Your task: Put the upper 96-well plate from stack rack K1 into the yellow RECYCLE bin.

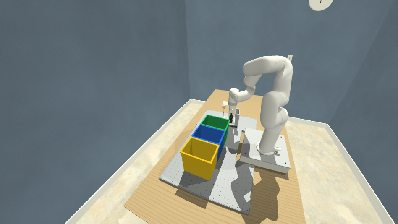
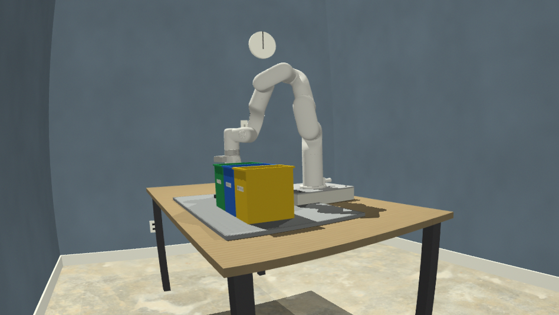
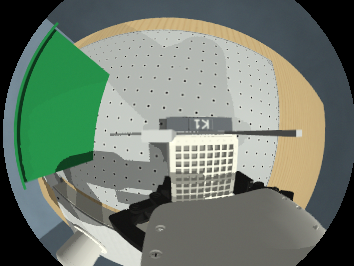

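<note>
Right now the white 96-well plate is 10 mm below my hand. From my hand the other things lie so: yellow bin (520 mm to the left, 80 mm ahead, 40 mm above); green bin (260 mm to the left, 70 mm ahead, 40 mm above); blue bin (390 mm to the left, 70 mm ahead, 40 mm above).
</note>
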